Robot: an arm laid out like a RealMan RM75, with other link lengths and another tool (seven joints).
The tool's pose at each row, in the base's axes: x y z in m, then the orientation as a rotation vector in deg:
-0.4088, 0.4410, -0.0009, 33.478, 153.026, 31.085
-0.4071, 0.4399, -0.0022, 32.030, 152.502, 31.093
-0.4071, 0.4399, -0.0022, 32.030, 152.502, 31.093
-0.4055, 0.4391, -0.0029, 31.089, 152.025, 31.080
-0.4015, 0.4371, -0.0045, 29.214, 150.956, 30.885
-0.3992, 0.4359, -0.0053, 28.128, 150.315, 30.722
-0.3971, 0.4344, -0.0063, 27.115, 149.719, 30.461
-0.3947, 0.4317, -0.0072, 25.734, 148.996, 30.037
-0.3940, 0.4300, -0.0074, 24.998, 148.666, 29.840
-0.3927, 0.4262, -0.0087, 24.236, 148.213, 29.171
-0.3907, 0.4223, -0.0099, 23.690, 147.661, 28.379
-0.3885, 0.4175, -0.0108, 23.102, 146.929, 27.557
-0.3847, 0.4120, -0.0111, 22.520, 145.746, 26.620
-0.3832, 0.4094, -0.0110, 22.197, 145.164, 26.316
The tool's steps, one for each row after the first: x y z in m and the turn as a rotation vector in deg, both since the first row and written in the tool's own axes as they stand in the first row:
-0.0016, -0.0009, 0.0015, -0.404, -0.537, -1.027
-0.0016, -0.0009, 0.0015, -0.404, -0.537, -1.027
-0.0032, -0.0014, 0.0025, -0.698, -1.013, -1.702
-0.0071, -0.0025, 0.0050, -1.213, -2.111, -3.087
-0.0094, -0.0031, 0.0063, -1.486, -2.774, -3.904
-0.0116, -0.0041, 0.0076, -1.670, -3.420, -4.687
-0.0147, -0.0060, 0.0086, -1.846, -4.230, -5.768
-0.0160, -0.0073, 0.0085, -1.941, -4.598, -6.340
-0.0185, -0.0107, 0.0091, -1.770, -5.223, -7.016
-0.0217, -0.0138, 0.0098, -1.514, -5.976, -7.563
-0.0255, -0.0175, 0.0101, -1.297, -6.903, -8.155
-0.0312, -0.0211, 0.0104, -1.140, -8.284, -8.784
-0.0337, -0.0227, 0.0101, -1.172, -8.914, -9.095

